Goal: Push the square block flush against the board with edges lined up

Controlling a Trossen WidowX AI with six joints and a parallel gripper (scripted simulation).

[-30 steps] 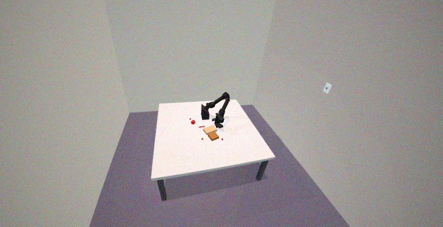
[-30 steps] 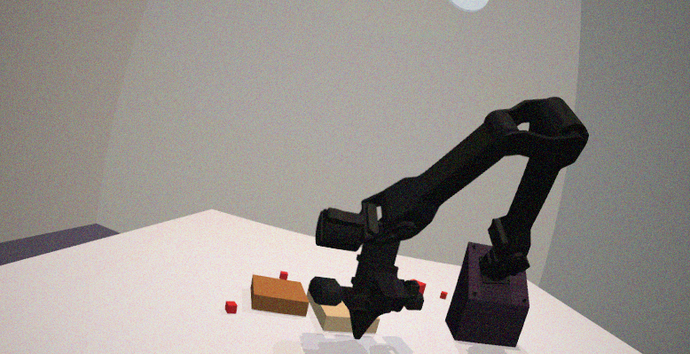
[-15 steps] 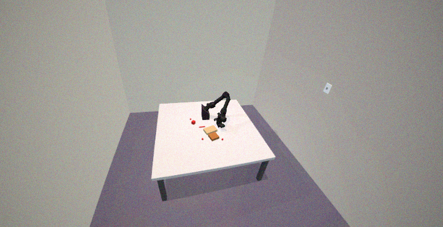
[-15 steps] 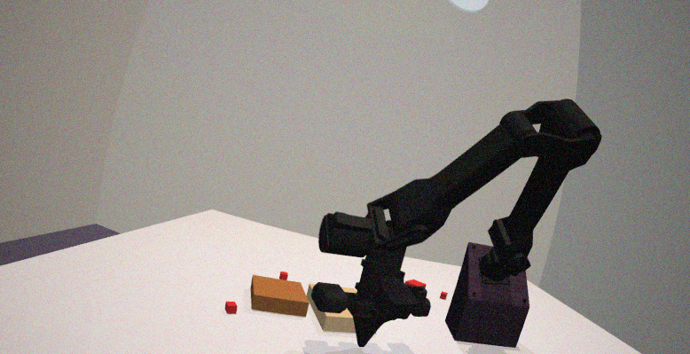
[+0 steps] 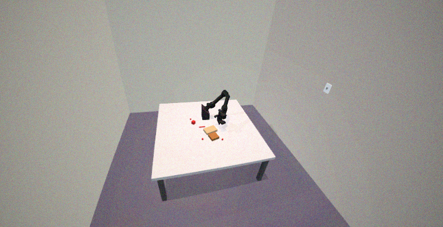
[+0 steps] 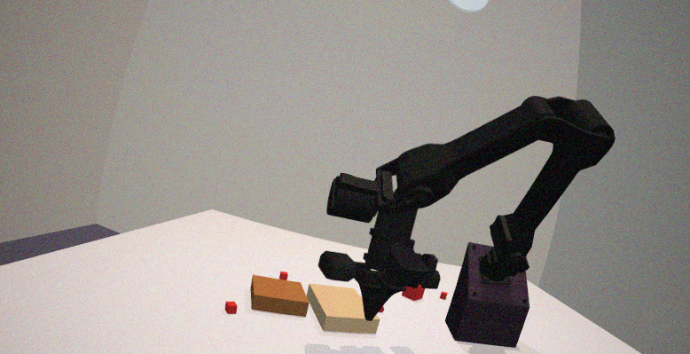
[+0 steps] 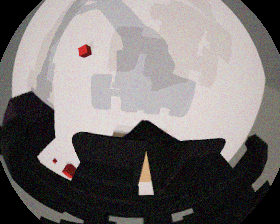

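My gripper tip is now 13 cm to the left of the tan board, 4 cm short of it and 4 cm above it. From my gripper tip the other things lie so: red rod (22 cm to the right, 6 cm behind, 5 cm below); then orange square block (16 cm ahead, 12 cm to the right, 4 cm below).
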